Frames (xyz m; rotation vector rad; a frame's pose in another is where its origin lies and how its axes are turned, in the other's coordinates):
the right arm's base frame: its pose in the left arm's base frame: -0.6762 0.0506 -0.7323 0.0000 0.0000 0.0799
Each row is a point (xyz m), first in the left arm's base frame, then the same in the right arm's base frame.
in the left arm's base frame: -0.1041 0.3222 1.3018
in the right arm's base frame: 0.5920 0.2251 2.0341
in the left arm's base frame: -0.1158 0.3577 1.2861
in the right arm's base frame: 0.5831 0.2614 2.0184
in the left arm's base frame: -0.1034 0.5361 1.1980
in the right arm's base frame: 0.6097 0.4382 1.9303
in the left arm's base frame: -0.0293 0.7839 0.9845
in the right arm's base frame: 0.7034 0.6793 1.7168
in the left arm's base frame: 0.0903 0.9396 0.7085
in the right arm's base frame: 0.8350 0.8250 1.4408
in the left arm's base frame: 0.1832 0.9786 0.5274
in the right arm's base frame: 0.9307 0.8564 1.2597
